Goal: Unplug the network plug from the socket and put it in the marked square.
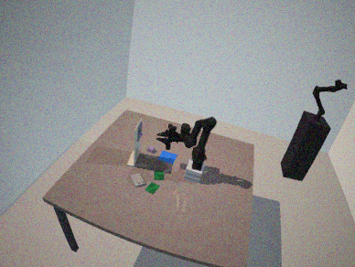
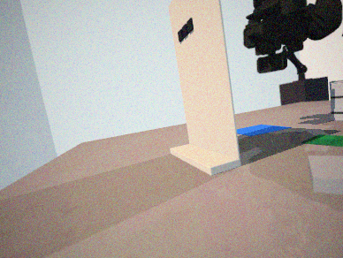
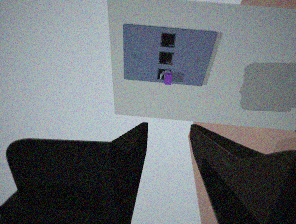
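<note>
Right now my gripper tip is 12 cm short of the network plug and 1 cm to the right of it. Round my gripper tip: blue marked square: 24 cm below, 11 cm to the right, 8 cm behind; cream panel: 14 cm ahead, 10 cm below, 1 cm to the left; grey cube: 23 cm below, 13 cm to the right, 6 cm ahead.
</note>
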